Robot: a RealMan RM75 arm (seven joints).
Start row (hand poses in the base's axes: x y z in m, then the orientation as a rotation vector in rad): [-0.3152 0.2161 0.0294 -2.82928 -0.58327 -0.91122]
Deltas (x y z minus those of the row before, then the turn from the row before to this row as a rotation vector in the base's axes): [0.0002 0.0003 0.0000 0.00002 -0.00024 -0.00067]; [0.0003 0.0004 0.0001 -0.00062 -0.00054 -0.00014]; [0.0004 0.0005 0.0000 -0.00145 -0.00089 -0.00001]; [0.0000 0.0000 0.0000 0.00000 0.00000 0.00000]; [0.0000 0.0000 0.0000 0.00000 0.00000 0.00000]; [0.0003 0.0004 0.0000 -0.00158 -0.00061 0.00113]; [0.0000 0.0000 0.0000 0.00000 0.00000 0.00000]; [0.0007 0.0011 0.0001 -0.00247 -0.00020 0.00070]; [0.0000 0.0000 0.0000 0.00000 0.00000 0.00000]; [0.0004 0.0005 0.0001 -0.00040 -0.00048 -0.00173]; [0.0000 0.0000 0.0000 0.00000 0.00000 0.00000]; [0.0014 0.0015 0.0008 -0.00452 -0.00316 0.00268]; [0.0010 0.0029 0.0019 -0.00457 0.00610 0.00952]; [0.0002 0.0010 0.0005 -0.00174 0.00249 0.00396]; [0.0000 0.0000 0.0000 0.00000 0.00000 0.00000]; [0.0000 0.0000 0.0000 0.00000 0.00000 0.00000]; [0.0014 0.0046 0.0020 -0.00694 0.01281 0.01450]
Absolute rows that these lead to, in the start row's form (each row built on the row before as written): [-0.3150 0.2164 0.0294 -2.82956 -0.58237 -0.91169]; [-0.3147 0.2168 0.0295 -2.83003 -0.58263 -0.91249]; [-0.3143 0.2173 0.0295 -2.83106 -0.58362 -0.91375]; [-0.3143 0.2173 0.0295 -2.83106 -0.58362 -0.91375]; [-0.3143 0.2173 0.0295 -2.83106 -0.58362 -0.91375]; [-0.3140 0.2177 0.0295 -2.83165 -0.58621 -0.91440]; [-0.3140 0.2177 0.0295 -2.83165 -0.58621 -0.91440]; [-0.3133 0.2188 0.0296 -2.83338 -0.58873 -0.91449]; [-0.3133 0.2188 0.0296 -2.83338 -0.58873 -0.91449]; [-0.3129 0.2193 0.0297 -2.83455 -0.58668 -0.91547]; [-0.3129 0.2193 0.0297 -2.83455 -0.58668 -0.91547]; [-0.3115 0.2208 0.0305 -2.83612 -0.59352 -0.91952]; [-0.3105 0.2237 0.0324 -2.83657 -0.60867 -0.90881]; [-0.3103 0.2247 0.0329 -2.83657 -0.61487 -0.90442]; [-0.3103 0.2247 0.0329 -2.83657 -0.61487 -0.90442]; [-0.3103 0.2247 0.0329 -2.83657 -0.61487 -0.90442]; [-0.3089 0.2293 0.0349 -2.83793 -0.63747 -0.88284]
